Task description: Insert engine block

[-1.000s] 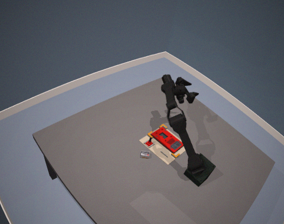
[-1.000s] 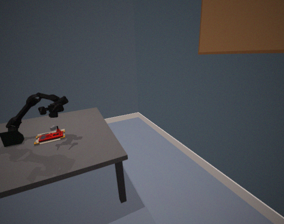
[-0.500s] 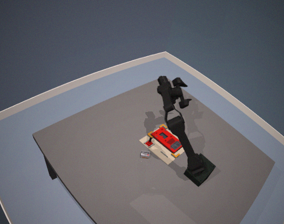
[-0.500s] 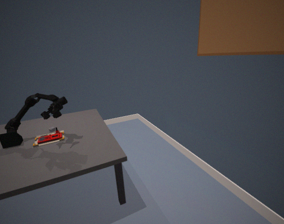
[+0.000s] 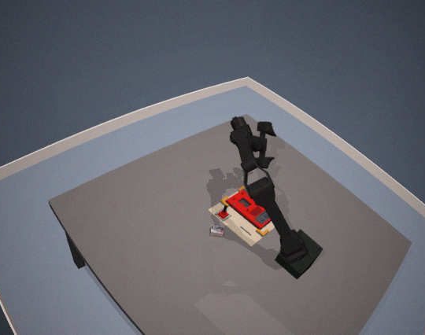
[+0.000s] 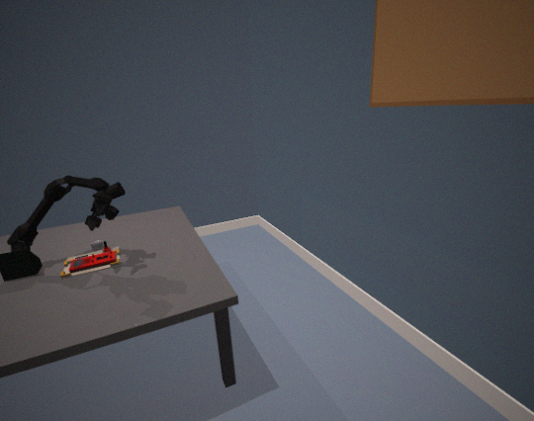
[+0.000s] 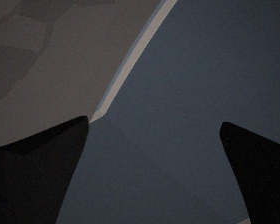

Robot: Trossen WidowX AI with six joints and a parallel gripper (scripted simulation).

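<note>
The grey engine block lies 80 mm behind my gripper tip, 340 mm to the left of it and 240 mm below it. The rest, counted from my gripper tip: beige base plate 70 mm behind, 160 mm to the left, 240 mm below.
</note>
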